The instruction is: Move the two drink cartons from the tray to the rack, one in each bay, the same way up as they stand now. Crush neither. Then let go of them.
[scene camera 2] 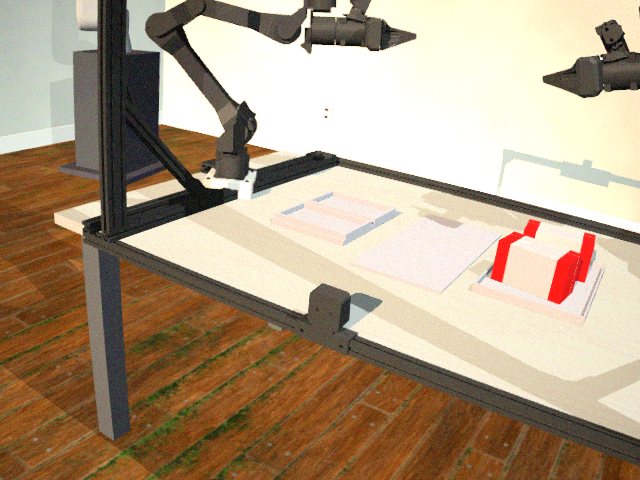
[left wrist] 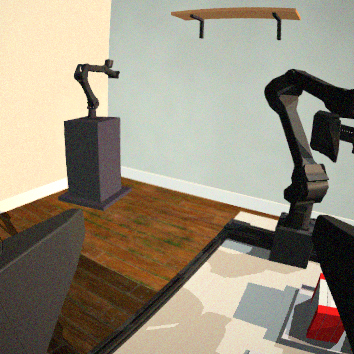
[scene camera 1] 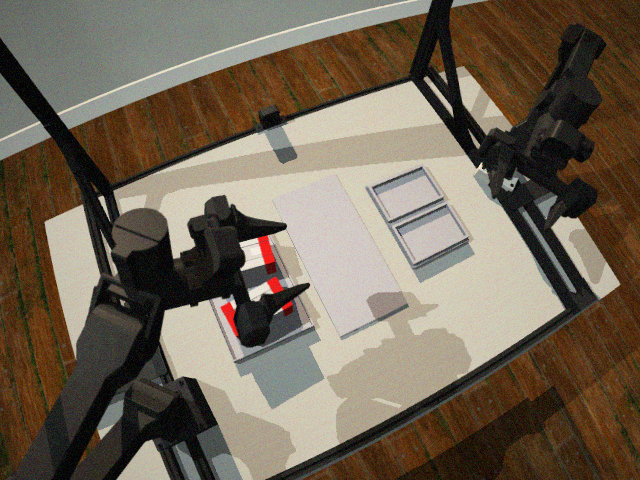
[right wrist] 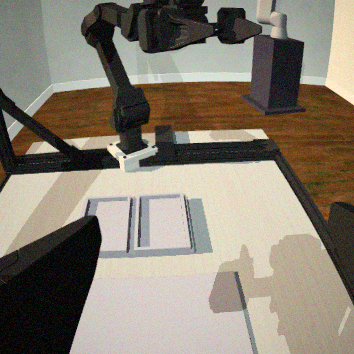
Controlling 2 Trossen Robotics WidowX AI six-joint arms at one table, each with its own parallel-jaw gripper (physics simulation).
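Frame: origin at the left arm's base, x ahead, y right, z down, level; centimetres.
Where they show: left gripper, fingertip midpoint: (scene camera 2: 413, 35) (left wrist: 203, 225) (scene camera 1: 520, 213) (right wrist: 239, 29); right gripper, fingertip midpoint: (scene camera 2: 550, 77) (scene camera 1: 297, 254) (right wrist: 218, 222); left arm's base at its link origin: (scene camera 2: 230, 175) (right wrist: 131, 145); right arm's base at its link origin: (left wrist: 297, 222) (scene camera 1: 170, 413).
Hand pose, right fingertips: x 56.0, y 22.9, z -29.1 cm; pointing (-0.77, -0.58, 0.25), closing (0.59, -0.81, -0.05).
Each offset is from my right fingertips to the top centre of the thing. "spot": to the spot under its first point. Level surfaces: height alone.
Two white drink cartons with red ends stand side by side in the shallow tray @(dx +2.1, dy +10.8, dz +31.1 cm) (scene camera 1: 273, 344) (scene camera 2: 527, 305). The nearer carton in scene camera 2 (scene camera 2: 535, 263) partly hides the other carton @(spot: dx +8.8, dy +11.2, dz +27.3 cm) (scene camera 2: 588, 256). In scene camera 1 the right arm partly covers both. One red carton end @(dx -0.2, dy +3.3, dz +25.3 cm) (left wrist: 325, 325) shows in the left wrist view. The rack @(dx -32.9, dy -10.5, dz +30.7 cm) (scene camera 1: 440, 254) (scene camera 2: 310, 230) (right wrist: 162, 250) has two empty bays. My right gripper (scene camera 1: 297, 255) (scene camera 2: 543, 79) (right wrist: 218, 222) is open and empty, high above the table. My left gripper (scene camera 1: 521, 211) (scene camera 2: 415, 36) (left wrist: 203, 225) (right wrist: 239, 29) is open and empty, high up on the rack's side.
A flat pale board @(dz +32.3 cm) (scene camera 1: 338, 248) (scene camera 2: 429, 253) (right wrist: 160, 310) lies between tray and rack. A small black block @(spot: dx -33.7, dy +31.0, dz +28.0 cm) (scene camera 1: 269, 116) (scene camera 2: 329, 307) sits on the table's edge rail. Dark frame posts @(spot: dx -67.1, dy +4.4, dz +15.0 cm) (scene camera 1: 439, 46) (scene camera 2: 111, 118) rise at the table's corners.
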